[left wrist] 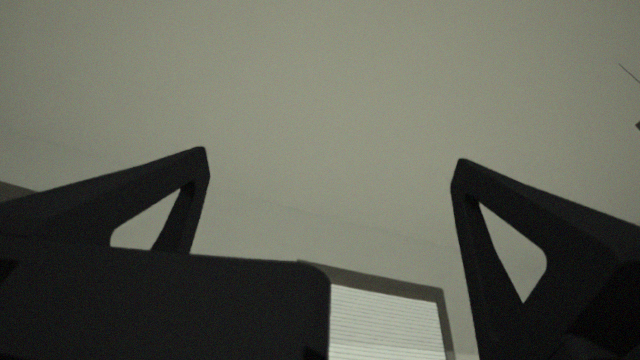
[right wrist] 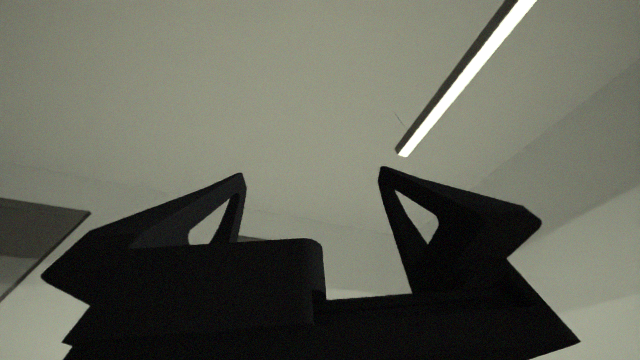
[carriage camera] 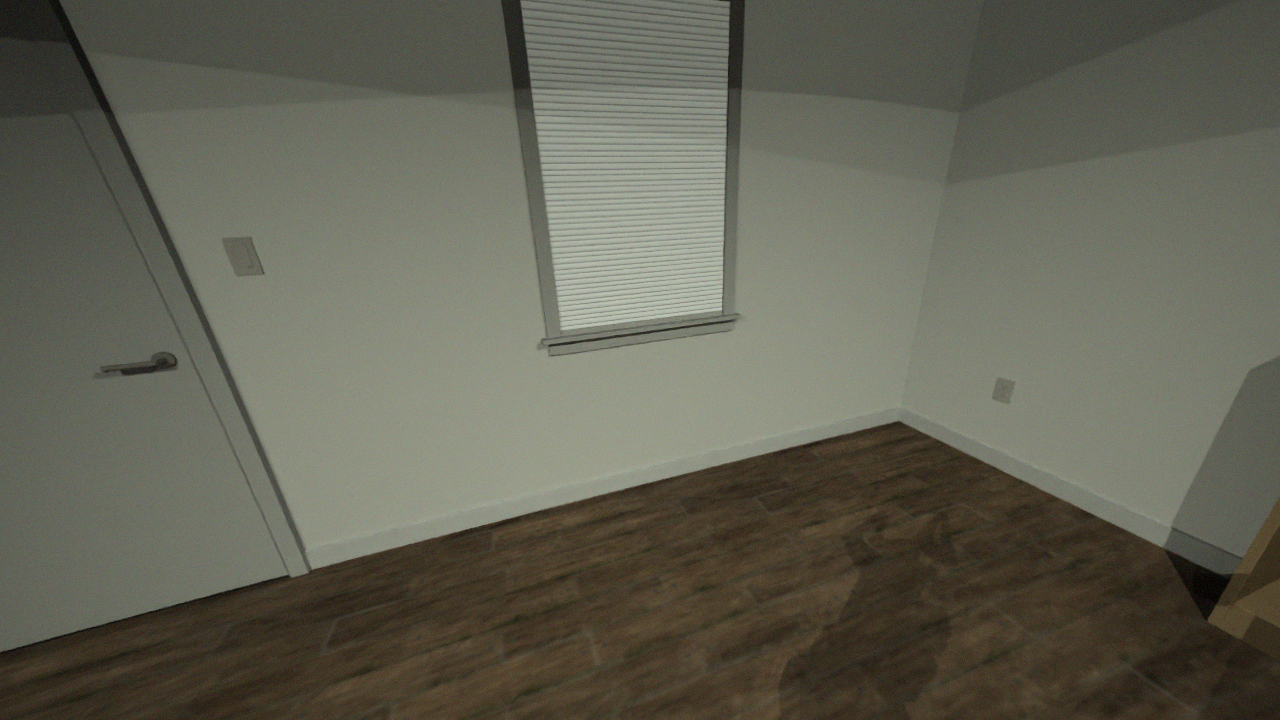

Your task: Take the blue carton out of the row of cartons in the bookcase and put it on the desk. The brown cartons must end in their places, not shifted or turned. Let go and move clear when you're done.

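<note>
My left gripper (left wrist: 330, 166) is open, its two dark fingers spread wide with no object between them; it points up toward the ceiling. My right gripper (right wrist: 312, 177) is open in the same way, with no object between its fingers, and also points up toward the ceiling. The blue carton, the brown cartons and the desk do not show in these views. A piece of light wooden furniture (carriage camera: 1253, 573) shows in part at the lower right edge of the carriage camera view; I cannot tell whether it is the bookcase.
A door (carriage camera: 80, 402) with a lever handle (carriage camera: 143, 364) is at the left. A window with blinds (carriage camera: 635, 179) is in the far wall. The wooden floor (carriage camera: 537, 608) runs to a room corner at the right. A ceiling lamp (right wrist: 465, 77) shows in the right wrist view.
</note>
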